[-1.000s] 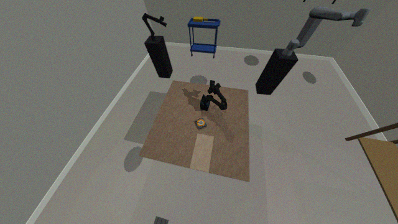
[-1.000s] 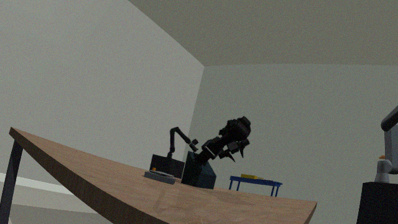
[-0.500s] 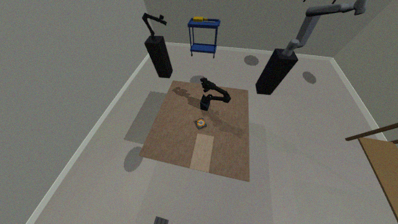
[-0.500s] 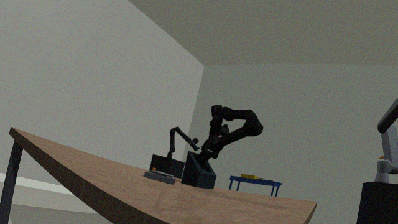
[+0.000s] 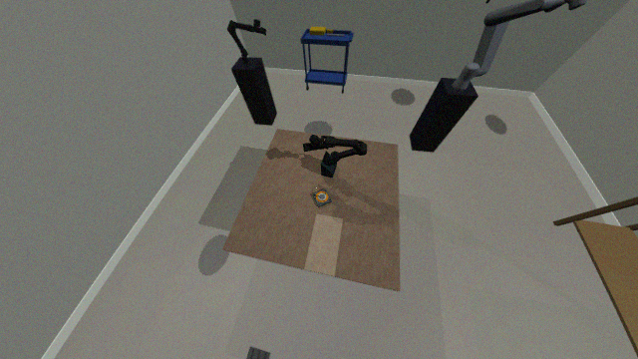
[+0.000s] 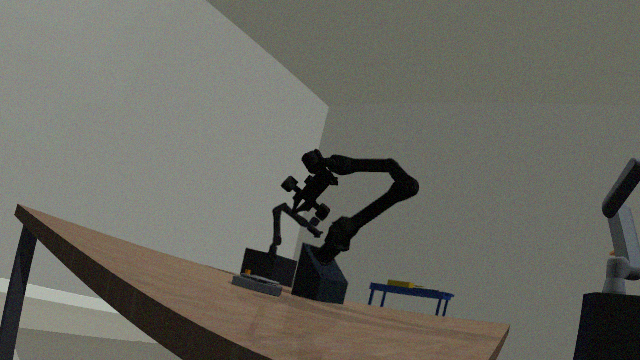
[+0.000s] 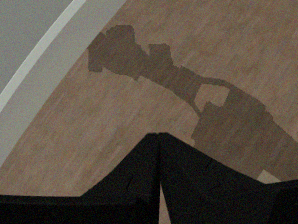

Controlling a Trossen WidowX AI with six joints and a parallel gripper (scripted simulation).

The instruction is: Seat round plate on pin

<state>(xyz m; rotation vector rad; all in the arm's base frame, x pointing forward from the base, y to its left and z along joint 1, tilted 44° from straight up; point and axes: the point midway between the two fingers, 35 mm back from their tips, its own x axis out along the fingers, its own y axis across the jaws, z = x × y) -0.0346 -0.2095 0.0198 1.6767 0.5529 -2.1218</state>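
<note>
My gripper tip is 310 mm short of the round orange plate, 250 mm above it and 130 mm to the right of it. Round my gripper tip: grey base (310 mm ahead, 260 mm below, 160 mm to the left).
</note>
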